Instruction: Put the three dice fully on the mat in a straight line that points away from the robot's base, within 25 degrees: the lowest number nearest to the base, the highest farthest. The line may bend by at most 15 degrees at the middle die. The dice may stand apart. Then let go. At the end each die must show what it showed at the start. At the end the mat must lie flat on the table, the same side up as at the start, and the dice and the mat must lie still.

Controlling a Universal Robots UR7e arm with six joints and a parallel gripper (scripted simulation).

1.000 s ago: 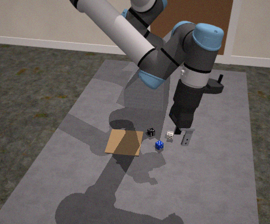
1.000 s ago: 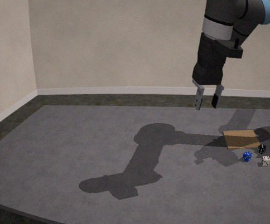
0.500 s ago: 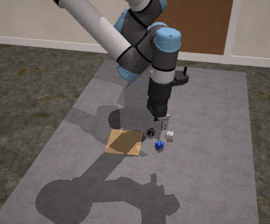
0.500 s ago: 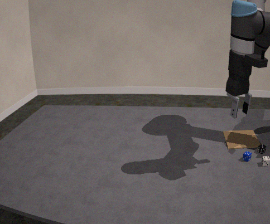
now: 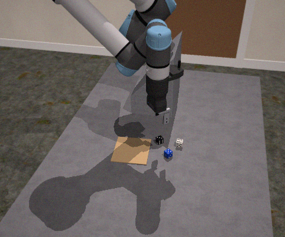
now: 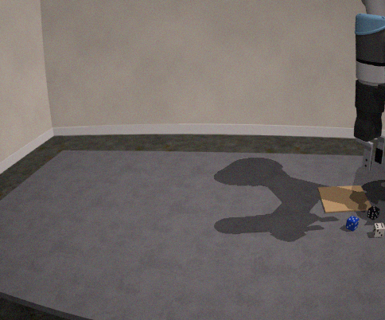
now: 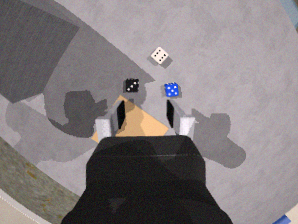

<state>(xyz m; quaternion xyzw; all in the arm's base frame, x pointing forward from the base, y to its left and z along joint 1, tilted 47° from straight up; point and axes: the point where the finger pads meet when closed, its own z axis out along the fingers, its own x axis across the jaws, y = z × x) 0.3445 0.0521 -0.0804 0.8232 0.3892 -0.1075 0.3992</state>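
My hand is 3 cm past the black die, 2 cm to the left of it and 15 cm above it. The rest, counted from my hand: white die 3 cm behind, 7 cm to the left, 15 cm below; tan mat 5 cm ahead, 11 cm to the right, 16 cm below; blue die 4 cm ahead, 4 cm to the left, 15 cm below.
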